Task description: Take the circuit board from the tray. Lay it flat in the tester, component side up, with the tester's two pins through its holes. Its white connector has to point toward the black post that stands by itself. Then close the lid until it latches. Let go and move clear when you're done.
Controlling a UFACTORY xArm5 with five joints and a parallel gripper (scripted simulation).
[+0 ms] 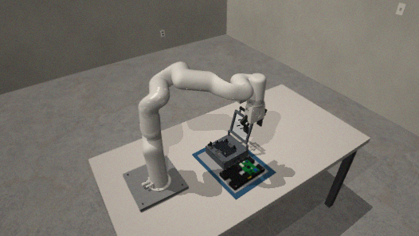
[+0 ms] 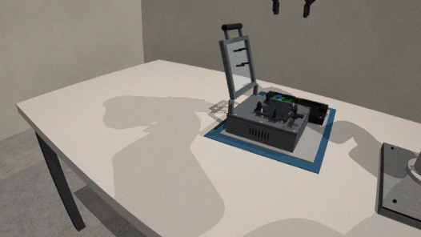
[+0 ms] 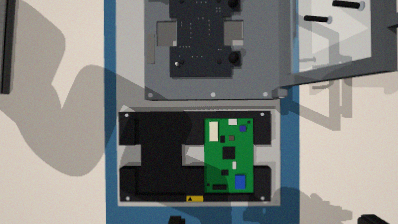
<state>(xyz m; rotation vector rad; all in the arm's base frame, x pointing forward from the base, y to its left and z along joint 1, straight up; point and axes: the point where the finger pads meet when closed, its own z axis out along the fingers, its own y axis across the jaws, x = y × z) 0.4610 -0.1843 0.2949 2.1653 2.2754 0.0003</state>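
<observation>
My hand is 29 cm above the green circuit board. From my hand the other things lie so: dark nest: 24 cm below, 17 cm to the left, 4 cm behind; then tester lid: 17 cm to the left, 13 cm below, 8 cm ahead.
</observation>
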